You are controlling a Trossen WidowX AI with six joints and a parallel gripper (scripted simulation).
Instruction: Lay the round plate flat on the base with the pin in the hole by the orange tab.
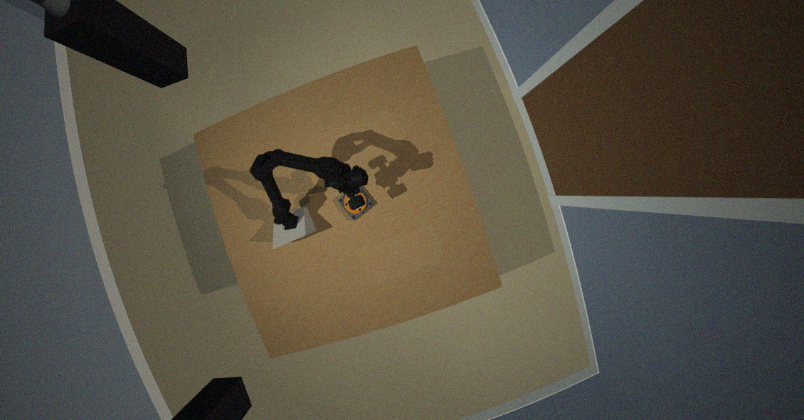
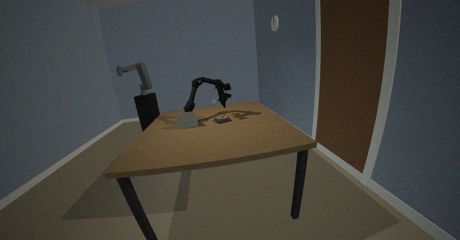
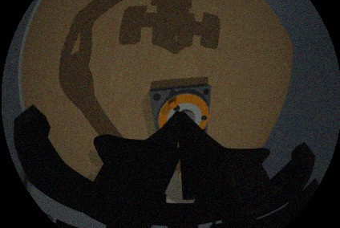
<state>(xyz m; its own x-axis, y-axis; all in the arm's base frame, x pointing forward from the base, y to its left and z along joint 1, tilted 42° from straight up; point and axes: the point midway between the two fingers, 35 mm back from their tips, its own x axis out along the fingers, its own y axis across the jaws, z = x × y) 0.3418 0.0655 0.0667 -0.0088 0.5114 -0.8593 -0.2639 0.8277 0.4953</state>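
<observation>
Now: the round orange plate 8 cm below my gripper tip, 3 cm to the right of it and 2 cm behind it. Round my gripper tip: square grey base (9 cm below, 5 cm to the right, 4 cm behind).
</observation>
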